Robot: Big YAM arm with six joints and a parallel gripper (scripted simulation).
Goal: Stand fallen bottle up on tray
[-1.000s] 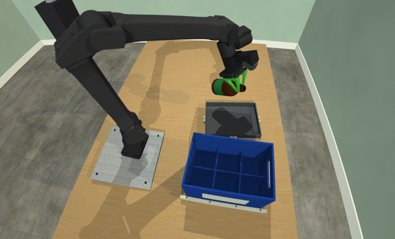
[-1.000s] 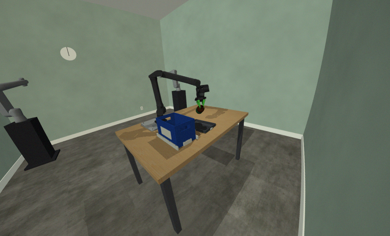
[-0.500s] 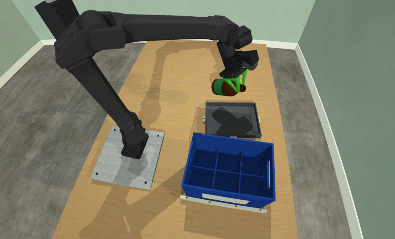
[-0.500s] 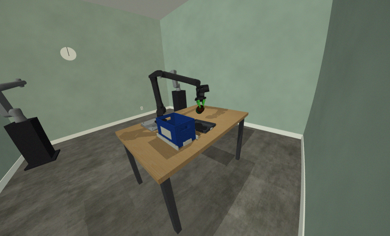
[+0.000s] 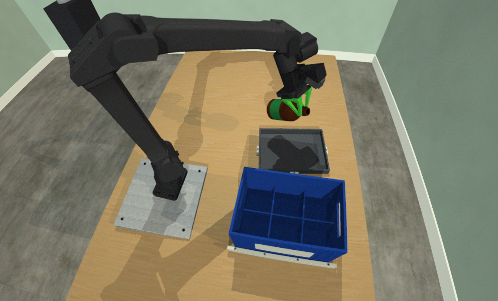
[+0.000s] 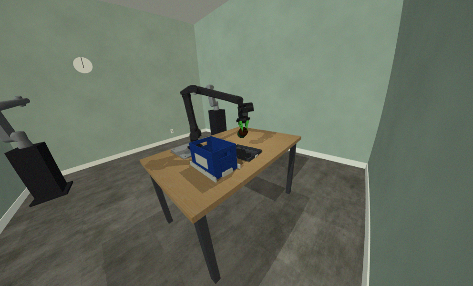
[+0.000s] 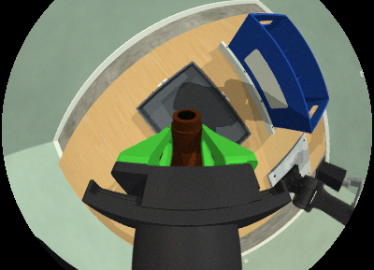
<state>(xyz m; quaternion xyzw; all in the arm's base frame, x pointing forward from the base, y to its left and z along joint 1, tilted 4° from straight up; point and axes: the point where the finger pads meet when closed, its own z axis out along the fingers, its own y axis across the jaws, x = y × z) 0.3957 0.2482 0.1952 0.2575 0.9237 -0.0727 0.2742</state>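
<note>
Right now the brown bottle is 4 cm behind my hand, 2 cm to the left of it and 3 cm below it. The rest, counted from my hand: blue crate (31 cm to the right, 11 cm below); then dark grey tray (1 cm behind, 3 cm to the right, 18 cm below).
</note>
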